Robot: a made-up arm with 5 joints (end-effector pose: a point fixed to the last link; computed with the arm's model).
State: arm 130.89 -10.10 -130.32 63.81 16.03
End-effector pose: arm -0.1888 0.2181 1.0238 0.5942 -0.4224 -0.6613 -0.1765
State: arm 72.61 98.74 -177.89 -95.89 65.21
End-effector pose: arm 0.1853 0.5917 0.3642 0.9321 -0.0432 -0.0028 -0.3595
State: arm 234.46 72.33 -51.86 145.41 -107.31
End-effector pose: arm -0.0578 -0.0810 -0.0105 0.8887 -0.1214 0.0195 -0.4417
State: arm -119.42 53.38 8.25 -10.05 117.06
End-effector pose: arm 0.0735 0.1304 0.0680 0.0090 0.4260 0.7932 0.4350
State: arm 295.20 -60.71 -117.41 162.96 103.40
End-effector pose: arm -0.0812 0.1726 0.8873 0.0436 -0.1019 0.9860 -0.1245
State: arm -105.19 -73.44 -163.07 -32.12 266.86
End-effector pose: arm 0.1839 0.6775 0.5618 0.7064 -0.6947 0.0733 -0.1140
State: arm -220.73 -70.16 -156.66 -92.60 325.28
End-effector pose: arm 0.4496 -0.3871 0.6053 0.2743 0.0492 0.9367 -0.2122
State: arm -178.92 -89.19 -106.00 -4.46 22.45
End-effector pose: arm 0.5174 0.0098 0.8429 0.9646 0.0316 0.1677 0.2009
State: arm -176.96 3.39 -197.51 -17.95 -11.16
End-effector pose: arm 0.2322 0.0123 1.0095 0.9587 -0.0341 0.2741 -0.0680
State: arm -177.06 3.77 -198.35 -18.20 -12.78
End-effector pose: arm 0.2343 0.0120 1.0064 0.9558 -0.0386 0.2795 -0.0823
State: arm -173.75 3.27 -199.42 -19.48 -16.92
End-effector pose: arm 0.2474 0.0271 0.9967 0.9479 -0.0614 0.2997 -0.0885
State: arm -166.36 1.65 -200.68 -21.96 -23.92
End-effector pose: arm 0.2690 0.0653 0.9785 0.9329 -0.1127 0.3315 -0.0839
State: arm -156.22 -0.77 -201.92 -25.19 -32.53
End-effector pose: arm 0.2854 0.1257 0.9536 0.9113 -0.1915 0.3578 -0.0697
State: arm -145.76 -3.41 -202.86 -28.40 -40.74
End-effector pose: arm 0.2852 0.1941 0.9274 0.8869 -0.2795 0.3644 -0.0504
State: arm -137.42 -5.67 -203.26 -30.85 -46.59
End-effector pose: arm 0.2719 0.2499 0.9067 0.8665 -0.3498 0.3549 -0.0303
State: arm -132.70 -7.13 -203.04 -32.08 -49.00
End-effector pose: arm 0.2589 0.2806 0.8967 0.8559 -0.3850 0.3449 -0.0127
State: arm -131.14 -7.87 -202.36 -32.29 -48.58
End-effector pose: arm 0.2534 0.2900 0.8961 0.8548 -0.3900 0.3424 0.0021
